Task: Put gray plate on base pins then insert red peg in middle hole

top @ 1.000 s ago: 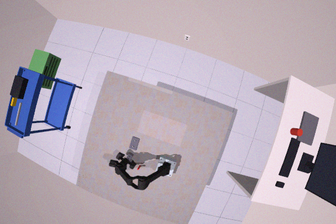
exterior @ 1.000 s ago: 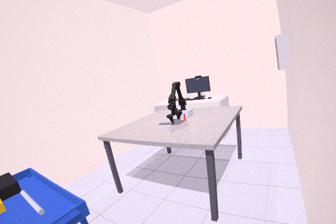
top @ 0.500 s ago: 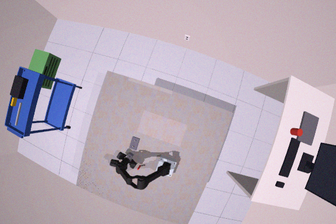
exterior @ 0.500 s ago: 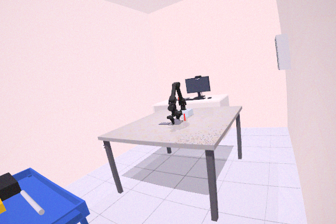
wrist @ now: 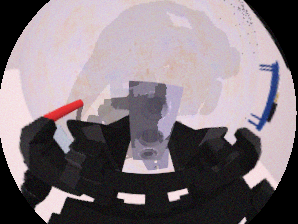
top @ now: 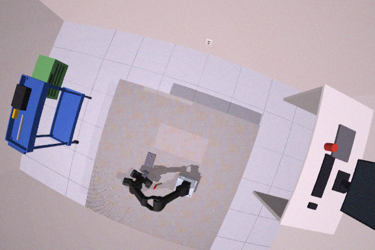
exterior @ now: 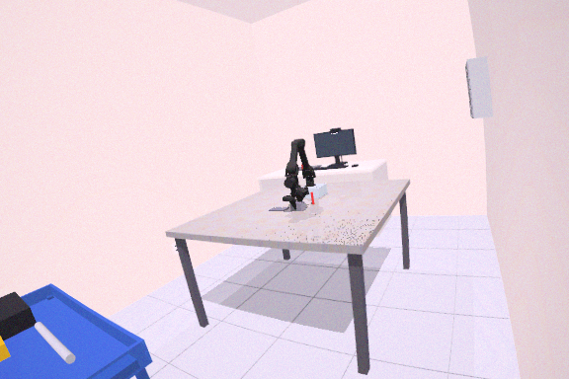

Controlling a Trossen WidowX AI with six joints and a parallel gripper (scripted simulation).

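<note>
My gripper tip is 12 cm past the red peg, 4 cm to the right of it and 3 cm below it. From my gripper tip the other things lie so: gray plate: 3 cm above.
</note>
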